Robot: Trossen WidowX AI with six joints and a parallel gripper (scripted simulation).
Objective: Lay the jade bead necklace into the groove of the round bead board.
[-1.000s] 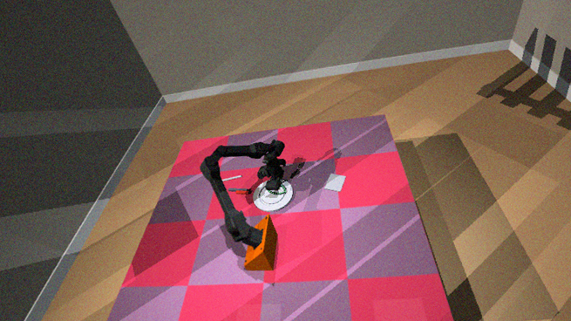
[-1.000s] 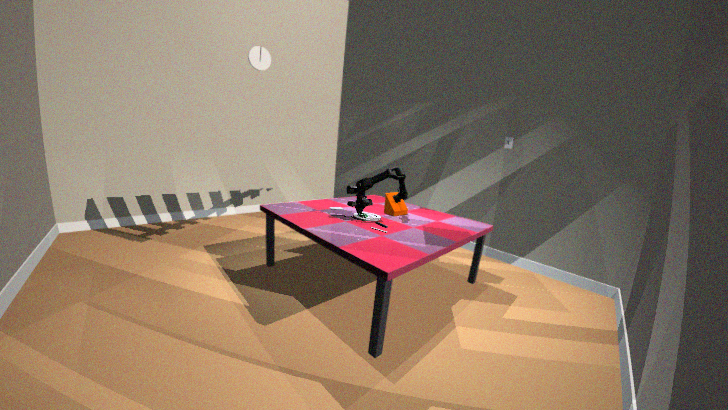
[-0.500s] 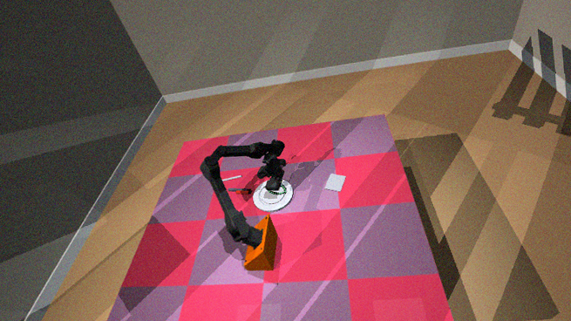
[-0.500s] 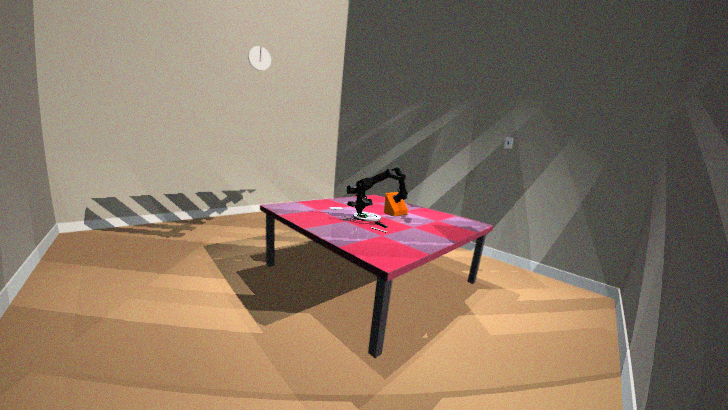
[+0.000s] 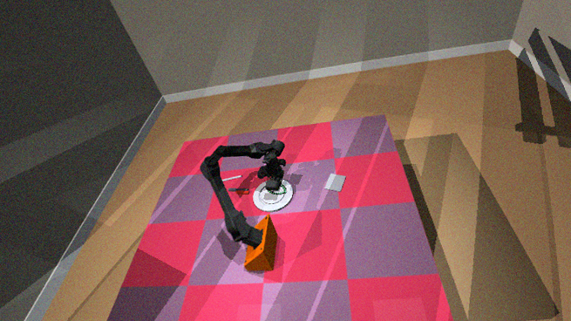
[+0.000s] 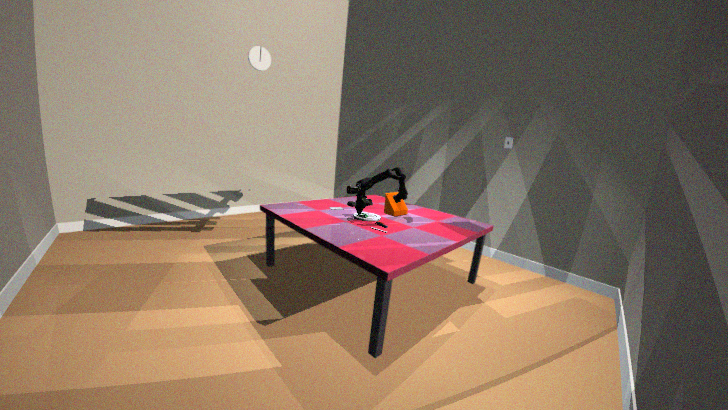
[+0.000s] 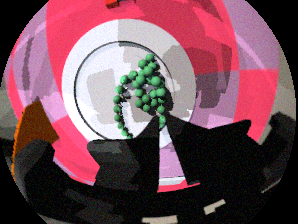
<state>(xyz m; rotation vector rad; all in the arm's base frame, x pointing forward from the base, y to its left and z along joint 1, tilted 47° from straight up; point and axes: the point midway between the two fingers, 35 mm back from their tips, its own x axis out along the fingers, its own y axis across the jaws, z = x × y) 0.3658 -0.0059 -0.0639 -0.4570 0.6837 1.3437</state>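
My gripper tip is now 5 cm past the round white bead board, 4 cm to the right of it and 1 cm above it. Round my gripper tip: red-handled tool: 21 cm to the left, 1 cm below; flat grey pad: 28 cm to the right, 1 cm below, 1 cm behind; thin white rod: 28 cm to the left, 10 cm ahead, 1 cm below.
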